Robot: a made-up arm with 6 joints. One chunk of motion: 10 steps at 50 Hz.
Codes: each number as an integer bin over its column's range. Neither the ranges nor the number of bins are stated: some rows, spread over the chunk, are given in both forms.
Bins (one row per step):
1: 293 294 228 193 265 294
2: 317 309 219 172 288 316
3: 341 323 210 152 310 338
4: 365 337 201 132 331 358
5: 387 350 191 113 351 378
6: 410 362 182 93 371 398
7: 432 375 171 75 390 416
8: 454 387 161 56 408 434
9: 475 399 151 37 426 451
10: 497 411 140 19 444 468
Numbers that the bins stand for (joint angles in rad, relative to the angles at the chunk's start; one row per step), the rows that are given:
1: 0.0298 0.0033 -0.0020 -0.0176 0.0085 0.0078
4: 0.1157 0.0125 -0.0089 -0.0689 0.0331 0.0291
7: 0.1957 0.0207 -0.0165 -0.1169 0.0550 0.0484
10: 0.2733 0.0285 -0.0244 -0.1640 0.0751 0.0657
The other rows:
2: 0.0584 0.0065 -0.0043 -0.0353 0.0171 0.0151
3: 0.0871 0.0095 -0.0066 -0.0521 0.0253 0.0224
5: 0.1420 0.0153 -0.0114 -0.0849 0.0405 0.0358
6: 0.1694 0.0179 -0.0137 -0.1017 0.0479 0.0424
8: 0.2220 0.0233 -0.0190 -0.1329 0.0617 0.0544
9: 0.2470 0.0259 -0.0216 -0.1489 0.0684 0.0600

